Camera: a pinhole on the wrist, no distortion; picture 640 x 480 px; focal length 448.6 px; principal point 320.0 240.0 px. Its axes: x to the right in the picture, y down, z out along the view. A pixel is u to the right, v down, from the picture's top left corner.
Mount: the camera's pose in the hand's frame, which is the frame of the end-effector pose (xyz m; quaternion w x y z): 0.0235 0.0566 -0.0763 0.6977 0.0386 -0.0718 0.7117
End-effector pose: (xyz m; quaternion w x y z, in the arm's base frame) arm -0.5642 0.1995 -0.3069 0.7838 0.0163 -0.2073 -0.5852
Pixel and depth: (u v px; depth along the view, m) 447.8 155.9 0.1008
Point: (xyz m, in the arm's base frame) -0.5022 0.1932 -0.2508
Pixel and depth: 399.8 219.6 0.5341
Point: -0.6584 0.3023 0.1440
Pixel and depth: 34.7 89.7 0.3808
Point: -0.8430 0.0534 -0.0838
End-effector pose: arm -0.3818 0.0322 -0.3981 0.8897 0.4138 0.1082 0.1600
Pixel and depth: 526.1 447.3 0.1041
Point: -0.4166 0.0514 -0.3094
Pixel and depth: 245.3 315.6 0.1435
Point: -0.3703 -0.0065 -0.3515
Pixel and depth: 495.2 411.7 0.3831
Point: -0.4393 -0.1584 -0.0783
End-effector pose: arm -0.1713 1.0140 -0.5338 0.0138 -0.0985 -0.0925 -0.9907
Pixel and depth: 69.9 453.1 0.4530
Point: 0.0803 1.3379 -0.3134
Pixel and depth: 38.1 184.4 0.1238
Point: -0.2008 1.0587 -0.5007
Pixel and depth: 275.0 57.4 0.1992
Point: -0.2417 1.0287 -0.3969
